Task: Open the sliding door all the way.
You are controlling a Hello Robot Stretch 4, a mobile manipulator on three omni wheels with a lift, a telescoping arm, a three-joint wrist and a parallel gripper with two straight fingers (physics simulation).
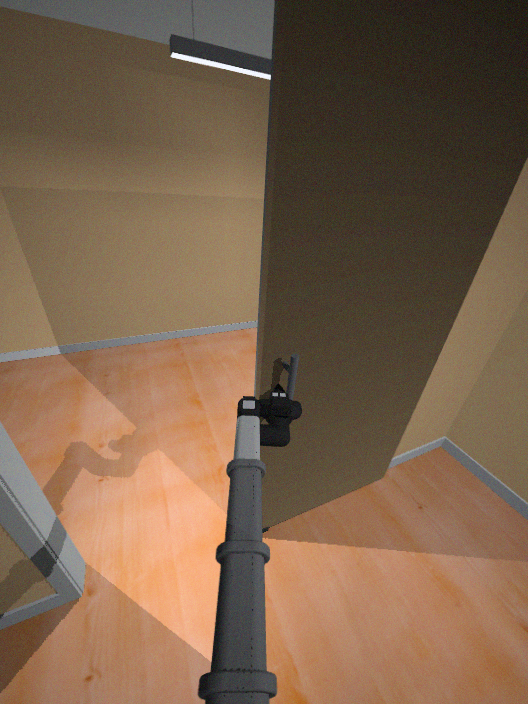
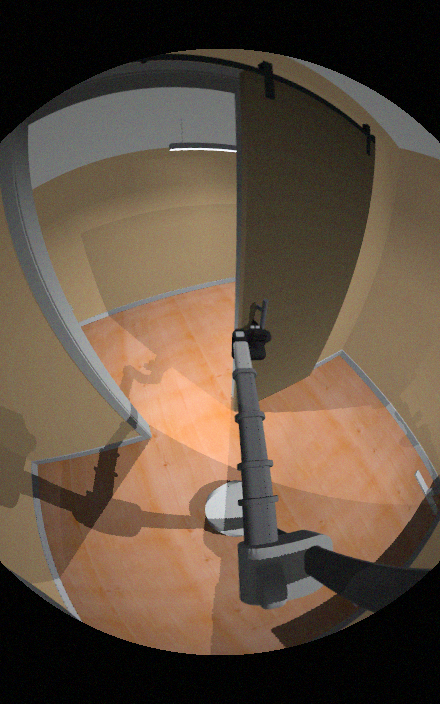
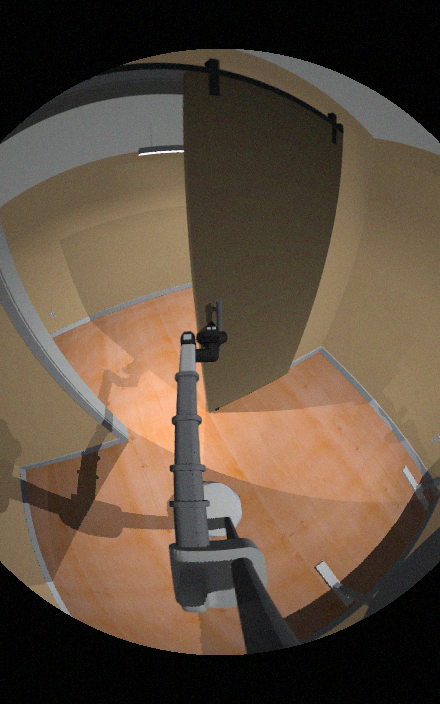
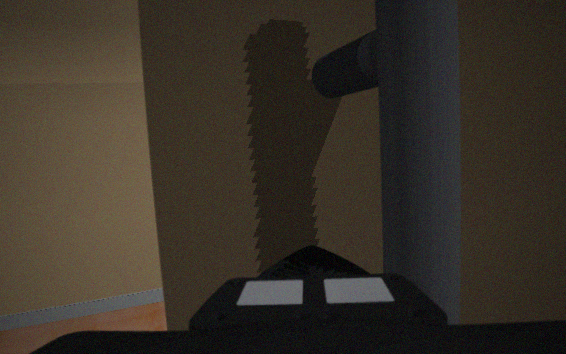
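Where they show: gripper, fingertip midpoint: [image 1: 278,386] [image 2: 252,321] [image 3: 211,322] [image 4: 312,270]; robot's base at its link origin: [image 2: 235,507] [image 3: 211,508].
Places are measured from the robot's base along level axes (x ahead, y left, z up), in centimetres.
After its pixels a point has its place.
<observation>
The sliding door [image 1: 369,255] @(x 95.2, y -34.9, z 137.0 cm) [image 2: 300,207] @(x 92.8, y -28.9, z 150.7 cm) [image 3: 259,207] @(x 94.3, y -32.6, z 148.7 cm) [image 4: 200,150] @(x 83.4, y -5.7, z 100.1 cm) is a tall dark brown panel on the right side of the doorway, with a wide opening to its left. Its handle [image 1: 292,375] @(x 79.2, y -13.5, z 103.1 cm) [image 2: 265,314] @(x 79.3, y -14.5, z 102.4 cm) [image 3: 219,314] @(x 79.2, y -14.0, z 102.8 cm) [image 4: 420,150] @(x 79.3, y -13.3, z 99.8 cm) is an upright grey bar on a short post near the panel's left edge. My gripper [image 1: 278,388] @(x 85.2, y -10.2, z 94.0 cm) [image 2: 254,323] @(x 85.2, y -10.2, z 94.0 cm) [image 3: 211,325] @(x 85.2, y -10.2, z 94.0 cm) [image 4: 312,270] @(x 85.2, y -10.2, z 94.0 cm) is shut and empty, at the lower part of the handle, on the bar's left side. The bar's lower part is hidden behind it. I cannot tell whether they touch.
A grey door jamb [image 1: 34,500] @(x 64.9, y 70.7, z 57.9 cm) [image 2: 38,259] @(x 61.3, y 69.2, z 147.5 cm) [image 3: 37,337] @(x 60.2, y 68.8, z 116.3 cm) stands at the left of the opening. Black hangers [image 2: 266,80] [image 3: 212,77] hold the panel on an overhead rail. A side wall with a grey baseboard stands to the right. A lamp [image 1: 221,56] @(x 199.7, y 19.6, z 207.5 cm) hangs in the room beyond.
</observation>
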